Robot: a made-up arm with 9 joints. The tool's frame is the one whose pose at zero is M. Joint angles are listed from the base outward.
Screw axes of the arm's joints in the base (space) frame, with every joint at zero. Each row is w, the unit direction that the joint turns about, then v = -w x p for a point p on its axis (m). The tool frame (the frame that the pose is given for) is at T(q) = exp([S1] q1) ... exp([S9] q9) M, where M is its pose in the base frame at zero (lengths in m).
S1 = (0, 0, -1, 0, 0, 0)
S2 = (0, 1, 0, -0.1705, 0, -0.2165)
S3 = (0, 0, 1, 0.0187, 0.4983, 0)
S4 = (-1, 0, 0, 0, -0.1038, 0.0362)
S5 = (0, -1, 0, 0.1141, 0, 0.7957)
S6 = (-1, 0, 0, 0, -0.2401, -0.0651)
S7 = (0, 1, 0, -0.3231, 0, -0.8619)
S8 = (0, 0, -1, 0.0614, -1.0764, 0)
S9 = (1, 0, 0, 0, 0.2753, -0.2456)
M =
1 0 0 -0.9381
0 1 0 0.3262
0 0 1 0.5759
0 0 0 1
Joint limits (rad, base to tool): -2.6..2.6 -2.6..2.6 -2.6..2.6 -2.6..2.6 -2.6..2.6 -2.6..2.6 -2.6..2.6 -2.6..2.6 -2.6..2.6
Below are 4 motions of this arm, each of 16 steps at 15 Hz.
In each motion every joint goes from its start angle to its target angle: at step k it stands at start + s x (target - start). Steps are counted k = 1, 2, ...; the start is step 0. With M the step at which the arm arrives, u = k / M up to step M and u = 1 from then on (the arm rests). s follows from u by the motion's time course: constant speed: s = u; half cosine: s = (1 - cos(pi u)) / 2; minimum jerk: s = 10 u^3 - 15 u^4 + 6 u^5.
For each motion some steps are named. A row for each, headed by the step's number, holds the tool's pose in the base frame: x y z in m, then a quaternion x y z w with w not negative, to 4 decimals.
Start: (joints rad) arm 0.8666 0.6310 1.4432 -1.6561 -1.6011 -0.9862 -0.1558 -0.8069 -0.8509
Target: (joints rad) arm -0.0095 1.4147 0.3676 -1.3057 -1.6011 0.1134 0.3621 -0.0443 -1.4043
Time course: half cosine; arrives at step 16
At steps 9, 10, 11, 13, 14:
9: 0.1470 -0.1208 0.3402 0.7223 0.2804 0.6033 0.1886
10: 0.1577 -0.1374 0.4212 0.6881 0.2907 0.6322 0.2058
11: 0.1711 -0.1394 0.4978 0.6506 0.3043 0.6610 0.2174
13: 0.1927 -0.1134 0.6183 0.5791 0.3316 0.7106 0.2230
14: 0.1983 -0.0969 0.6569 0.5521 0.3416 0.7280 0.2202

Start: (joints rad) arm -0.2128 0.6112 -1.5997 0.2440 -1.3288 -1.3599 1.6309 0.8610 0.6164
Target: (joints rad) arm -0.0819 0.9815 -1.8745 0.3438 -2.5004 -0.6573 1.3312 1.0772 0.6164
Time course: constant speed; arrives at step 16
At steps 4, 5, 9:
4: -0.7009 0.0544 0.3061 -0.5773 -0.4053 0.5427 0.4559
5: -0.7080 0.0757 0.3124 -0.5578 -0.4001 0.5313 0.4965
9: -0.7217 0.1679 0.3419 -0.4887 -0.3847 0.4542 0.6379

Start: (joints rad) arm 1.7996 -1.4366 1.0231 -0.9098 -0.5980 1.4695 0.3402 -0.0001 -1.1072
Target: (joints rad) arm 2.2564 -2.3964 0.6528 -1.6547 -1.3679 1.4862 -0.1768 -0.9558 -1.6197
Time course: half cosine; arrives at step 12
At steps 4, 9, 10, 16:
4: -0.5196 0.2398 -0.7425 -0.8818 0.4606 0.0986 0.0213
9: -0.9317 0.2321 -0.2018 0.7049 -0.3864 -0.5918 0.0602
10: -0.9532 0.2290 -0.0741 0.6585 -0.3629 -0.6558 0.0676
16: -0.9590 0.2257 0.0404 0.6145 -0.3407 -0.7079 0.0718

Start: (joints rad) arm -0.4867 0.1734 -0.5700 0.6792 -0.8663 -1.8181 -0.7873 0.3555 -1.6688
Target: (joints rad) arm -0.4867 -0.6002 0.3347 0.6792 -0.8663 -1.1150 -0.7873 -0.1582 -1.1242
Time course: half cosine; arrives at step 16
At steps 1, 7, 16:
1: -0.1425 -0.2149 0.5288 -0.3141 0.4574 -0.5634 0.6121
7: -0.3120 0.0497 0.5354 -0.3511 0.1794 -0.4063 0.8243
16: -0.8684 0.1881 0.1793 -0.3248 -0.3469 -0.0934 0.8749

